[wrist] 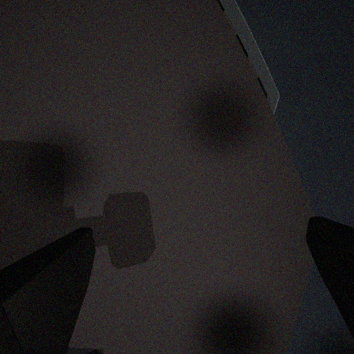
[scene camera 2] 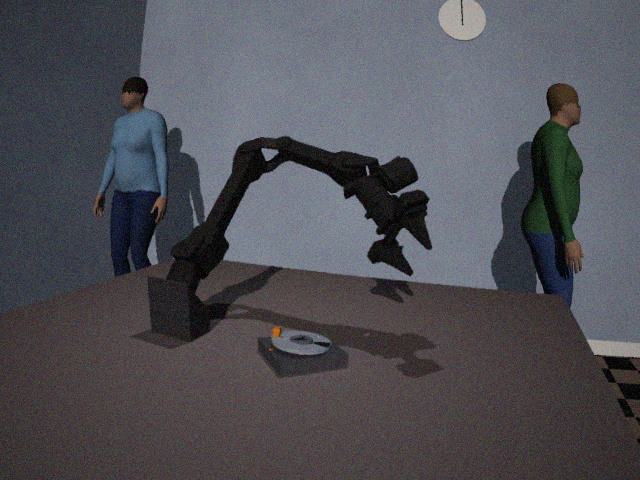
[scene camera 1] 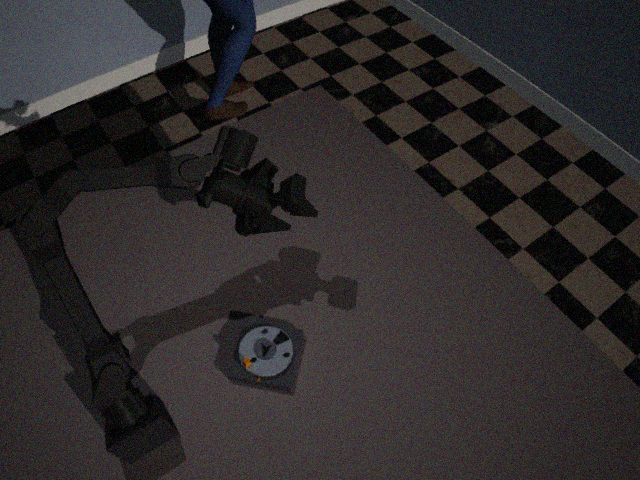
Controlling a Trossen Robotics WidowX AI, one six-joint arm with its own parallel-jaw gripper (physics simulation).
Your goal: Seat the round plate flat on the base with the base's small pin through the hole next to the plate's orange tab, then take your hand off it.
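Places are measured from the arm's base along level axes (x back, y right, z up), in centimetres.
Pixels of known places: gripper, fingertip midpoint: (scene camera 2: 420, 262) (scene camera 1: 303, 221); arm's base, link origin: (scene camera 2: 176, 292) (scene camera 1: 131, 421).
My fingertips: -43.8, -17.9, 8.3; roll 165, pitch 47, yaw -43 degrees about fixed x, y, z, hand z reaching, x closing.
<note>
For each thing: its middle in the pictures, then the offset to it from my fingertips, as dx, dy, dz. "spot": a spot on its surface instead. Level surfaces: height alone.
- round light-grey plate, body centre: (scene camera 2: 301, 338) (scene camera 1: 265, 348) +16.8, +14.9, -13.0
- dark base, body centre: (scene camera 2: 301, 348) (scene camera 1: 266, 353) +16.8, +15.0, -15.0
- small orange mark, surface spot: (scene camera 2: 270, 349) (scene camera 1: 259, 380) spot: +20.5, +19.5, -14.5
- brown table, surface height: dz -16.9
The round light-grey plate (scene camera 1: 271, 367) (scene camera 2: 294, 349) lies on the dark base (scene camera 1: 227, 361) (scene camera 2: 310, 365). Its orange tab (scene camera 1: 247, 362) (scene camera 2: 276, 332) is at the left of the plate, with a dark hole beside it in scene camera 1. A small orange mark (scene camera 1: 258, 379) (scene camera 2: 270, 349) shows on the base, a little apart from the tab. Whether the plate is fully flat, and whether the small pin is in that hole, I cannot tell. My gripper (scene camera 1: 302, 219) (scene camera 2: 420, 260) (wrist: 202, 234) is open and empty, high above the table and well away from the plate.
The base stands on the brown table (scene camera 1: 413, 361) (scene camera 2: 155, 413) (wrist: 200, 175). The arm's shadow falls across the table behind the base. Two standing people (scene camera 2: 136, 155) (scene camera 2: 555, 175) are beyond the table, near the wall.
</note>
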